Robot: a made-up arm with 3 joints. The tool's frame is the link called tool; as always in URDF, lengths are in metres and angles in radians. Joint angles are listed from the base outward.
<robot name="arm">
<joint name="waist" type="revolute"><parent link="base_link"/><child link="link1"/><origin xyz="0 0 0.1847"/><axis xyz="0 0 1"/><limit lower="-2.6" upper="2.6"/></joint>
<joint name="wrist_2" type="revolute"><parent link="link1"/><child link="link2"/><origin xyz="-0.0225 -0.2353 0.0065"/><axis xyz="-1 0 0"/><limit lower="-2.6" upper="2.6"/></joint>
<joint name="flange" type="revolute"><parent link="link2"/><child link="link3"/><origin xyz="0.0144 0.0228 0.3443"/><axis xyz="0 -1 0"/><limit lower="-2.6" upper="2.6"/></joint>
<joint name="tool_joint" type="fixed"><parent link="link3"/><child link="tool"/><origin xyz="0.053 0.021 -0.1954"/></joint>
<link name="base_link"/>
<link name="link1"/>
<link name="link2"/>
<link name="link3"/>
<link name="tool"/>
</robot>
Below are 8 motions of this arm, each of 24 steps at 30 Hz.
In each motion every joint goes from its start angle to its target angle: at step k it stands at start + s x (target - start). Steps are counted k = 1, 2, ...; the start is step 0. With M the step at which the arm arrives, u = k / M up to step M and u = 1 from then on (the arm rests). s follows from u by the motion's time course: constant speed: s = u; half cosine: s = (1 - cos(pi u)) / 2; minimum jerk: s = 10 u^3 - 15 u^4 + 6 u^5.
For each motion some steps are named. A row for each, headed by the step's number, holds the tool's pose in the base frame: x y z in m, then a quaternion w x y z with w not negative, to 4 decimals.
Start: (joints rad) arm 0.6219 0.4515 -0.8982
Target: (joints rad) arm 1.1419 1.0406 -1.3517
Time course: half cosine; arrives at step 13
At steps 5, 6, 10, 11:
5: -0.0489 -0.1634 0.3255 0.8197 -0.4344 0.3318 0.1712
6: -0.0542 -0.1625 0.3204 0.8035 -0.4721 0.3231 0.1647
10: -0.0748 -0.1660 0.2915 0.7501 -0.5920 0.2685 0.1215
11: -0.0779 -0.1677 0.2854 0.7431 -0.6075 0.2571 0.1123

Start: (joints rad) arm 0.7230 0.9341 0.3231
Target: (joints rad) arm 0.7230 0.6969 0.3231
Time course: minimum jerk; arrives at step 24
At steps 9, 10, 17, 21, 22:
9: 0.1263 0.0144 0.2713 0.8135 -0.3369 -0.2834 0.3800
10: 0.1272 0.0134 0.2740 0.8172 -0.3296 -0.2812 0.3800
17: 0.1344 0.0051 0.2926 0.8415 -0.2777 -0.2656 0.3798
21: 0.1366 0.0026 0.2974 0.8476 -0.2634 -0.2611 0.3795
22: 0.1368 0.0024 0.2977 0.8481 -0.2623 -0.2608 0.3795

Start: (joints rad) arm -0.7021 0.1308 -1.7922
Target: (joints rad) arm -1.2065 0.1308 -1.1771
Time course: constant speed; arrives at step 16
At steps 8, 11, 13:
8: -0.2419 0.0715 0.4578 0.6329 0.2670 0.6213 -0.3769
11: -0.2319 0.0846 0.4366 0.6484 0.2722 0.5716 -0.4228
13: -0.2244 0.0915 0.4231 0.6559 0.2728 0.5379 -0.4539

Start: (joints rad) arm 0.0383 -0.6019 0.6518
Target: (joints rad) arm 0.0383 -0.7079 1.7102
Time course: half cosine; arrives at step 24
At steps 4, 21, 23, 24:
4: 0.1735 -0.3261 0.4072 0.8943 0.2869 -0.3318 -0.0889
21: 0.1990 -0.4641 0.5370 0.6348 0.2447 -0.6913 -0.2434
23: 0.1965 -0.4698 0.5412 0.6220 0.2414 -0.7020 -0.2490
24: 0.1962 -0.4705 0.5418 0.6204 0.2409 -0.7034 -0.2497

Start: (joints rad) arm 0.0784 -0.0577 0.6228
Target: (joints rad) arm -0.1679 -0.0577 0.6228
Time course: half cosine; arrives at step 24
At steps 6, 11, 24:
6: 0.1574 -0.1976 0.4099 0.9515 0.0339 -0.3056 0.0113
11: 0.1430 -0.2082 0.4099 0.9513 0.0231 -0.3066 -0.0225
24: 0.1127 -0.2261 0.4099 0.9474 0.0017 -0.3075 -0.0886

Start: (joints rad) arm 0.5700 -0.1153 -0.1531
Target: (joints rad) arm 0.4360 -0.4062 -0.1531
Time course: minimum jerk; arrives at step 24
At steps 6, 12, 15, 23, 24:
6: 0.1246 -0.1730 0.3391 0.9547 0.0487 0.0932 0.2783
12: 0.1235 -0.1944 0.3408 0.9550 0.1067 0.1057 0.2557
15: 0.1220 -0.2068 0.3408 0.9536 0.1397 0.1113 0.2425
23: 0.1194 -0.2219 0.3400 0.9501 0.1801 0.1166 0.2263
24: 0.1194 -0.2220 0.3400 0.9501 0.1802 0.1166 0.2263

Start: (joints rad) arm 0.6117 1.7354 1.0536
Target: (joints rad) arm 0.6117 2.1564 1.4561
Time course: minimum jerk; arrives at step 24
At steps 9, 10, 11, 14, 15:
9: 0.1253 0.1563 0.0617 0.3467 -0.5368 -0.5162 0.5702
10: 0.1251 0.1579 0.0513 0.3282 -0.5377 -0.5169 0.5796
11: 0.1249 0.1592 0.0399 0.3086 -0.5383 -0.5171 0.5896
14: 0.1249 0.1604 0.0041 0.2487 -0.5382 -0.5137 0.6202
15: 0.1251 0.1598 -0.0073 0.2303 -0.5375 -0.5115 0.6296

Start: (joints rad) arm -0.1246 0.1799 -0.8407
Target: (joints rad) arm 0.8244 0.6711 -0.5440
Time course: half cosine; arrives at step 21
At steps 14, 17, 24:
14: 0.0000 -0.1411 0.3001 0.9016 -0.3316 0.2057 0.1865
17: 0.0242 -0.1284 0.2877 0.8821 -0.3733 0.1416 0.2499
24: 0.0359 -0.1202 0.2812 0.8688 -0.3922 0.1054 0.2833

